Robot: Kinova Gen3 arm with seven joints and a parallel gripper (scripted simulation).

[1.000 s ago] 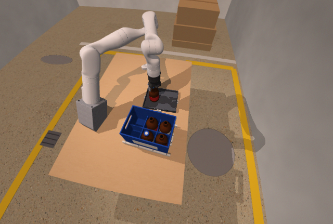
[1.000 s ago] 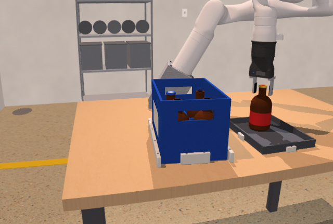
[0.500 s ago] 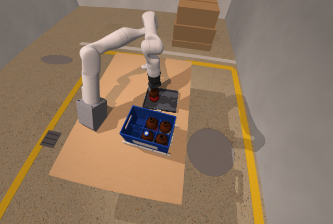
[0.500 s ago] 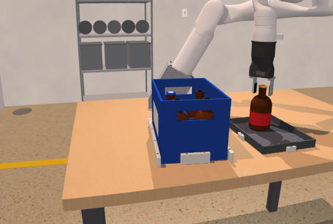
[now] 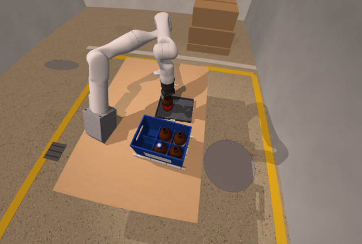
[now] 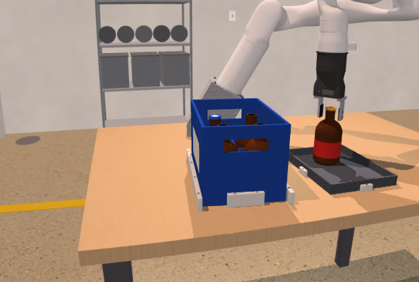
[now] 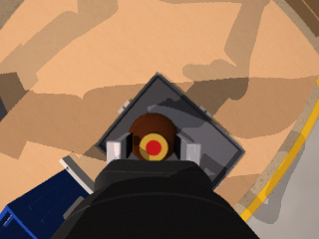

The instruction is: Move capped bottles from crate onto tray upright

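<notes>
My gripper is now 70 mm short of the blue crate, 280 mm to the left of it and 60 mm above it. From my hand the other things lie so: dark tray (50 mm ahead, 10 mm to the left, 130 mm below).
</notes>
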